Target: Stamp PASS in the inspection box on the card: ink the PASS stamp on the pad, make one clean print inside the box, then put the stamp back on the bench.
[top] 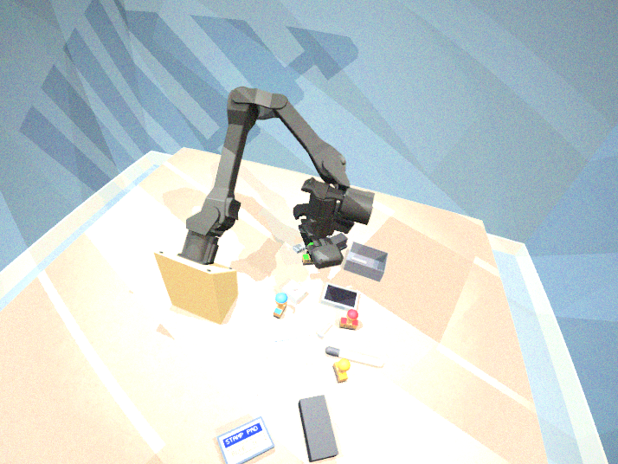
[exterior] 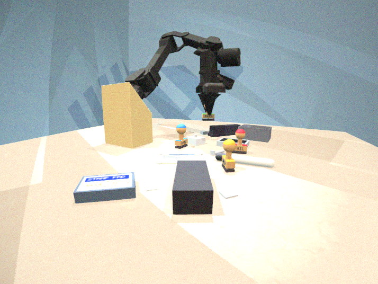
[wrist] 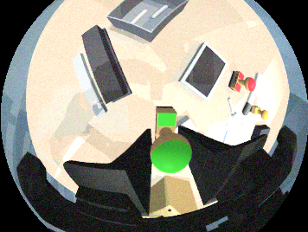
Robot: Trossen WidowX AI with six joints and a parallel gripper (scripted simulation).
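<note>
Right now my gripper tip is 100 mm short of the ink pad, 80 mm above it and 40 mm to the left of it. From my gripper tip the other things lie so: green knob stamp right at my gripper tip; blue-knobbed stamp 120 mm to the right, 70 mm below, 40 mm behind; black bar 110 mm to the left, 70 mm below, 30 mm ahead.
</note>
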